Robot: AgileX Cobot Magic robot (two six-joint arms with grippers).
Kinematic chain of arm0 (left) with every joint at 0, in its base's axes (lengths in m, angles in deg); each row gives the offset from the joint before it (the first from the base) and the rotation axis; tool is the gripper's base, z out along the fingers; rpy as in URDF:
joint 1: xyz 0 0 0.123 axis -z
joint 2: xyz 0 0 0 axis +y
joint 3: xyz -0.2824 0 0.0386 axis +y
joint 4: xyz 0.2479 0 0.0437 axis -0.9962 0 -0.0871
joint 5: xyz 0 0 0 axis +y
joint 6: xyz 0.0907 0 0.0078 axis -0.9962 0 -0.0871
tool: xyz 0 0 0 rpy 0 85 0
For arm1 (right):
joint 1: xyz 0 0 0.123 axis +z
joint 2: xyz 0 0 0 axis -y
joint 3: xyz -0.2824 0 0.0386 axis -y
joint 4: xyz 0.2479 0 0.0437 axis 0.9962 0 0.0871
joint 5: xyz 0 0 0 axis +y
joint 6: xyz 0.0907 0 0.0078 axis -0.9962 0 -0.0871
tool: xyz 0 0 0 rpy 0 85 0
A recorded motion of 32 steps. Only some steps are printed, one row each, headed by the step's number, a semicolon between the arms.
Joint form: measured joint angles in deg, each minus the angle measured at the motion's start. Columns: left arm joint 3, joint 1, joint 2, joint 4, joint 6, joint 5; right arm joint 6, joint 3, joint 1, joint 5, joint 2, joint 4.
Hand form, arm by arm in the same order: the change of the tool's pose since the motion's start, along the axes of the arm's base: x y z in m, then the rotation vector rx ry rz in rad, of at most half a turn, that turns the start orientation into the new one. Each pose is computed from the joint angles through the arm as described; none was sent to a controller.
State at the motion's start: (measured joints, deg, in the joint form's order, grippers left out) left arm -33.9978 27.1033 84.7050 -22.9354 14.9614 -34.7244; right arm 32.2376 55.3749 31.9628 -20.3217 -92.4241 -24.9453
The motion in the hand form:
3: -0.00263 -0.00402 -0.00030 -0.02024 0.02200 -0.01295; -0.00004 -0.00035 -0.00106 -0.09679 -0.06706 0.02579
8: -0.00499 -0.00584 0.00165 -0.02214 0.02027 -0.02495; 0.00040 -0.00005 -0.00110 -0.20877 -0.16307 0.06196
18: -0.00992 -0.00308 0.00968 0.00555 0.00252 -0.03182; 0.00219 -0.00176 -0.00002 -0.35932 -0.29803 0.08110
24: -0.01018 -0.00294 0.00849 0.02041 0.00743 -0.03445; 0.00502 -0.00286 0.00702 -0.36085 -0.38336 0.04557
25: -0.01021 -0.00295 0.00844 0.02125 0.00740 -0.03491; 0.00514 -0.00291 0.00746 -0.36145 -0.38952 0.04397
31: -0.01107 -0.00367 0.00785 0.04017 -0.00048 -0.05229; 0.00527 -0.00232 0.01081 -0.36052 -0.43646 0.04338
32: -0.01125 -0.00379 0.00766 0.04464 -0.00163 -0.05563; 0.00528 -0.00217 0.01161 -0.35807 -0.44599 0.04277
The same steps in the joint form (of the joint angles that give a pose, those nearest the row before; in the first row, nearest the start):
3: 0.00 0.87 0.00 -0.53 2.12 0.12; 6.56 0.00 0.00 0.69 0.00 -0.33
8: 0.00 1.34 -0.48 -1.09 2.66 0.35; 15.22 0.12 0.00 0.69 -0.10 -0.37
18: 0.04 1.34 -2.95 -2.76 2.71 2.83; 31.41 0.14 0.00 0.63 -0.10 4.59
24: 0.04 1.35 -2.95 -3.31 2.71 3.54; 40.70 0.25 0.00 -2.96 -0.11 11.74
25: 0.04 1.35 -2.95 -3.36 2.71 3.57; 41.20 0.25 0.00 -3.22 -0.10 12.04
31: 0.04 1.34 -2.95 -4.91 2.72 3.69; 43.15 0.25 0.00 -5.36 -0.10 12.42
32: 0.04 1.35 -2.96 -5.22 2.72 3.75; 43.43 0.25 0.00 -5.87 -0.11 12.49

